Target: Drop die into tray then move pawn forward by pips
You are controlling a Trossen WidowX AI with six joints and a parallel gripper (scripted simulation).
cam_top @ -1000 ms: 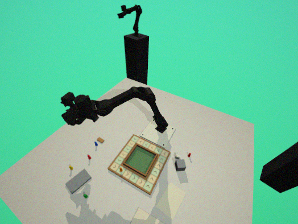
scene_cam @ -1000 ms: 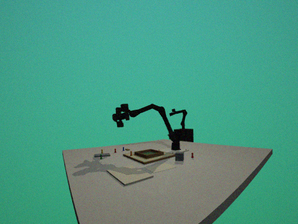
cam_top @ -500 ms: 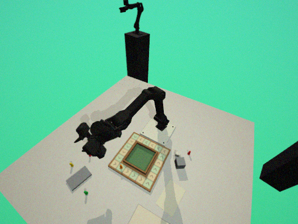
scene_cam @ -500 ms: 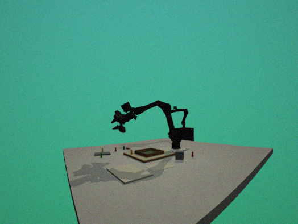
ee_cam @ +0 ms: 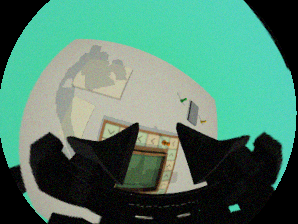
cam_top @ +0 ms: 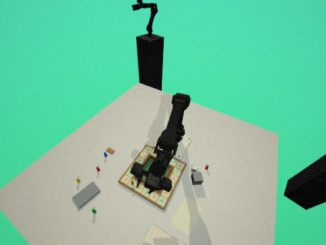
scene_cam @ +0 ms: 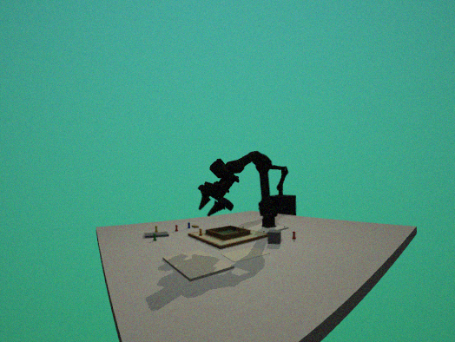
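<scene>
Now: the white die 310 mm behind my gripper tip, 120 mm below it and 90 mm to the left of it. The rest, counted from my gripper tip: tray: 140 mm behind, 130 mm below, 60 mm to the right; green pawn: 200 mm ahead, 140 mm to the right, 120 mm below; orange pawn: 110 mm below, 100 mm to the right, 10 mm behind.
</scene>
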